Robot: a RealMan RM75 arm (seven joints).
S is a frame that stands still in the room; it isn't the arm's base.
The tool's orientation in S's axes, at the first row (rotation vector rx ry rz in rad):
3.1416, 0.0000, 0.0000
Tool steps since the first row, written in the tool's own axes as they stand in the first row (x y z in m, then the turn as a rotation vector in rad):
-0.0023, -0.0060, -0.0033, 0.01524, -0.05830, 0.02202
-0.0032, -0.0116, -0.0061, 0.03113, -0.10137, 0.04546
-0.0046, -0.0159, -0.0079, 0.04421, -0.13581, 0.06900
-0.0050, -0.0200, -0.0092, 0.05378, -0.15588, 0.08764
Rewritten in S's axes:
-0.0023, 0.0060, 0.0033, 0.01524, 0.05830, -0.02202
-0.0032, 0.0116, 0.0061, 0.03113, 0.10137, -0.04546
-0.0046, 0.0159, 0.0079, 0.04421, 0.13581, -0.06900
-0.0050, 0.0200, 0.0092, 0.05378, 0.15588, -0.08764

